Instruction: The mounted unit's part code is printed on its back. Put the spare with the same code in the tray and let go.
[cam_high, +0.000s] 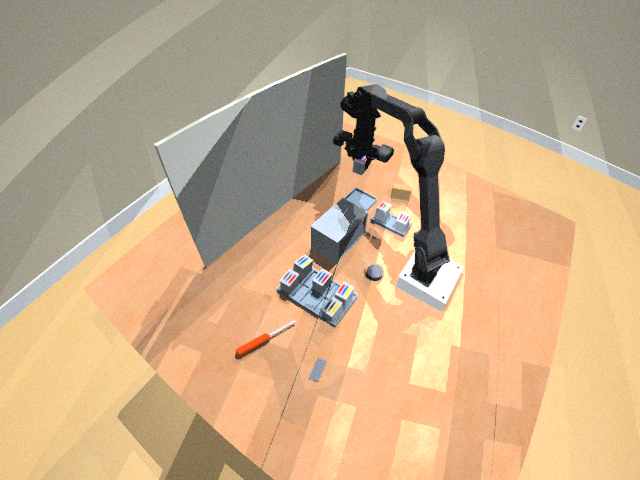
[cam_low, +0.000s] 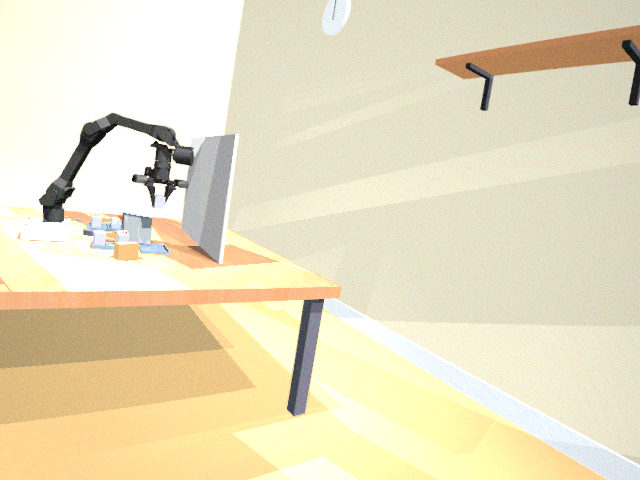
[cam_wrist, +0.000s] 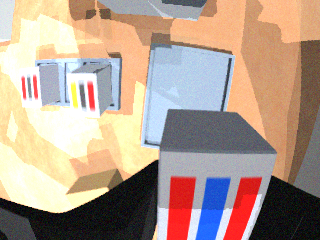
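Now: gripper tip 16 cm above the shallow blue-grey tray. From my gripper tip the other things lie so: grey spare 2 cm above; small rack 16 cm below, 15 cm behind; tan block 14 cm to the right, 14 cm below, 10 cm behind.
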